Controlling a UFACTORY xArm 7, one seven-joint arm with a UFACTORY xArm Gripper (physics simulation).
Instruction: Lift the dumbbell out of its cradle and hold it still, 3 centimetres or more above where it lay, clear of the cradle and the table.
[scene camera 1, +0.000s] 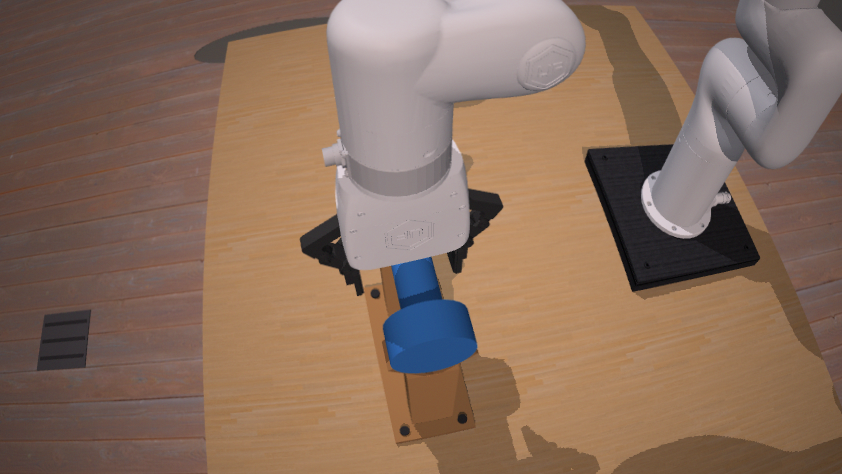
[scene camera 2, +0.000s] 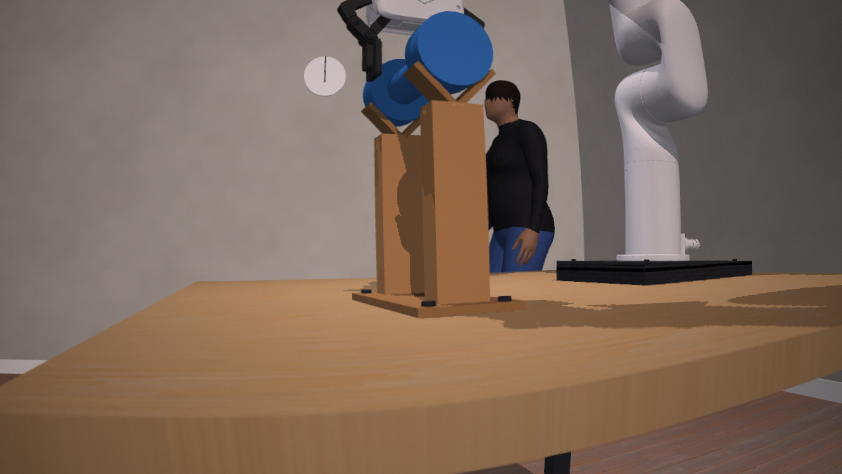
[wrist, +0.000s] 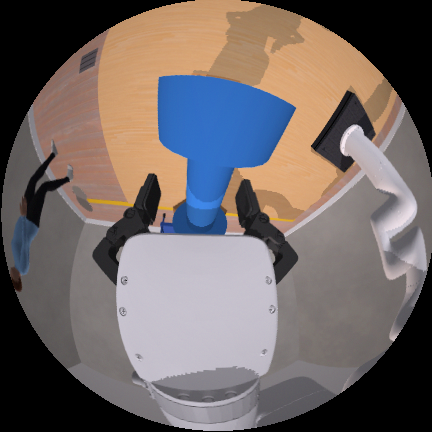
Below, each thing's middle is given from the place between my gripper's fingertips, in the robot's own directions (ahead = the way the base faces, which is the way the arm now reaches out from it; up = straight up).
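That blue dumbbell (scene camera 2: 456, 50) is 1 cm above my hand and 1 cm behind it, and going by their middles, it's the nearest to my hand of the things named here. The brown cradle (scene camera 2: 431, 207) is 12 cm below my hand and 1 cm behind it.
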